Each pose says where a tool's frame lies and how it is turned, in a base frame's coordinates. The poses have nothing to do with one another.
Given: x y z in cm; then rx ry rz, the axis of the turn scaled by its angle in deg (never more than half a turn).
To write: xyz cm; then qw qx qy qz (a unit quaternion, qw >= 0). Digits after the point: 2 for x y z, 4 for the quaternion.
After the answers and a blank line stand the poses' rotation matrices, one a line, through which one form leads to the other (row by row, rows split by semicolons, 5 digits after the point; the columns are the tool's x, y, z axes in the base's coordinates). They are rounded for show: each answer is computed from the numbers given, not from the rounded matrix.
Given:
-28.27 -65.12 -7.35 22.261 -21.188 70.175
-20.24 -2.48 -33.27 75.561 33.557 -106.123
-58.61 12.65 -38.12 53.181 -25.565 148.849
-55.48 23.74 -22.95 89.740 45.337 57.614
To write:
-28.27 -65.12 -7.35 0.7847 0.1801 -0.1714 0.5678
-20.24 -2.48 -33.27 0.3865 0.5180 0.2301 -0.7276
-58.61 12.65 -38.12 0.1726 0.3271 -0.1573 0.9157
-55.48 23.74 -22.95 0.5308 0.6563 0.3316 0.4214

0.29647 -0.95286 -0.06452; 0.82935 0.29036 -0.47735; 0.47358 0.08801 0.87634
-0.16454 0.80075 -0.57596; -0.32403 -0.59540 -0.73519; -0.93163 0.06566 0.35743
-0.72634 -0.41905 0.54482; 0.21325 -0.89093 -0.40096; 0.65342 -0.17505 0.73648
0.42502 -0.01209 0.90510; 0.88256 -0.21660 -0.41733; 0.20109 0.97619 -0.08139

